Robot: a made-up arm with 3 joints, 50 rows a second.
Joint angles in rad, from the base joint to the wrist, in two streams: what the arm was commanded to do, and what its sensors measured. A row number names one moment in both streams.
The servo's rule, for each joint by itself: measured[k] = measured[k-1] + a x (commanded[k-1-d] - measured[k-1]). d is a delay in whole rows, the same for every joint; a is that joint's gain. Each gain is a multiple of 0.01, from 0.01 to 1. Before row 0 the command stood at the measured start. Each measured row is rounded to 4 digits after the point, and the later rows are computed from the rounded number. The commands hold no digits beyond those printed.
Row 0, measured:
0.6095 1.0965 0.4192
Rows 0 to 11, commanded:
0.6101 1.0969 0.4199
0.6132 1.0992 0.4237
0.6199 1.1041 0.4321
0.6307 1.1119 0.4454
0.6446 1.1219 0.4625
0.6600 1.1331 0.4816
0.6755 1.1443 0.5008
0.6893 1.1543 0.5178
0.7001 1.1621 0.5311
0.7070 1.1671 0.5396
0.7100 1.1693 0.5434
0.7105 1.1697 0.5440
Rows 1 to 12, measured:
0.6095 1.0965 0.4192
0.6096 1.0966 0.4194
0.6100 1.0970 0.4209
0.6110 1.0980 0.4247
0.6130 1.0999 0.4317
0.6162 1.1030 0.4422
0.6206 1.1072 0.4556
0.6261 1.1124 0.4710
0.6324 1.1183 0.4869
0.6392 1.1244 0.5019
0.6460 1.1304 0.5147
0.6524 1.1358 0.5245
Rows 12 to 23, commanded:
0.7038 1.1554 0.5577
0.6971 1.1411 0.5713
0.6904 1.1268 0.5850
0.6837 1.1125 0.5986
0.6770 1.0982 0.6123
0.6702 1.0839 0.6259
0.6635 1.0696 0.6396
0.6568 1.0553 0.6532
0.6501 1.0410 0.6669
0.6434 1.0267 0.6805
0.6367 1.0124 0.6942
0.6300 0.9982 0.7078
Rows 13 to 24, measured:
0.6582 1.1405 0.5311
0.6628 1.1426 0.5401
0.6662 1.1424 0.5507
0.6686 1.1402 0.5624
0.6701 1.1363 0.5747
0.6708 1.1310 0.5875
0.6707 1.1244 0.6006
0.6700 1.1167 0.6139
0.6687 1.1081 0.6273
0.6668 1.0987 0.6408
0.6645 1.0886 0.6543
0.6617 1.0779 0.6679

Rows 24 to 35, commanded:
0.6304 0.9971 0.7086
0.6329 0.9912 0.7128
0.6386 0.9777 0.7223
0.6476 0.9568 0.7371
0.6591 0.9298 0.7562
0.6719 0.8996 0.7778
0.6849 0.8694 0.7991
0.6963 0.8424 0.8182
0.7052 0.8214 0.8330
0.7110 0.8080 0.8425
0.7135 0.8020 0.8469
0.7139 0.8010 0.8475
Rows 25 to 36, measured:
0.6585 1.0667 0.6815
0.6557 1.0570 0.6907
0.6534 1.0478 0.6982
0.6519 1.0380 0.7064
0.6515 1.0266 0.7168
0.6523 1.0130 0.7302
0.6543 0.9971 0.7464
0.6574 0.9792 0.7643
0.6613 0.9600 0.7826
0.6657 0.9406 0.7997
0.6702 0.9220 0.8143
0.6745 0.9052 0.8254

